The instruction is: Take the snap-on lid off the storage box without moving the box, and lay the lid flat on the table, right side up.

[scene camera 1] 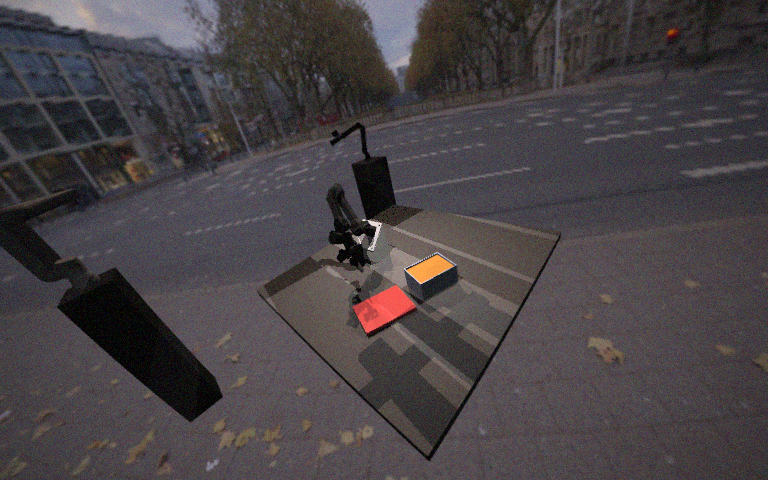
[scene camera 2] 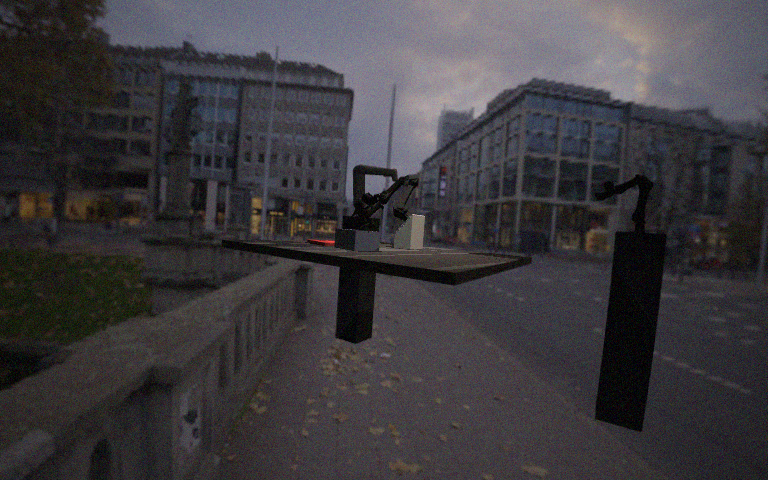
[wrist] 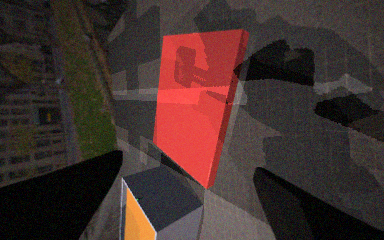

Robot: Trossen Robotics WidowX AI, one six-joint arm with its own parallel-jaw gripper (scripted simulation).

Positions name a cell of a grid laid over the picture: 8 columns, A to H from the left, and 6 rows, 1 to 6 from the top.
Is my gripper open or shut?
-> Open.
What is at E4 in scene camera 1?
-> A red lid.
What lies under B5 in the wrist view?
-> My gripper.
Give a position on a grey storage box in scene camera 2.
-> D4
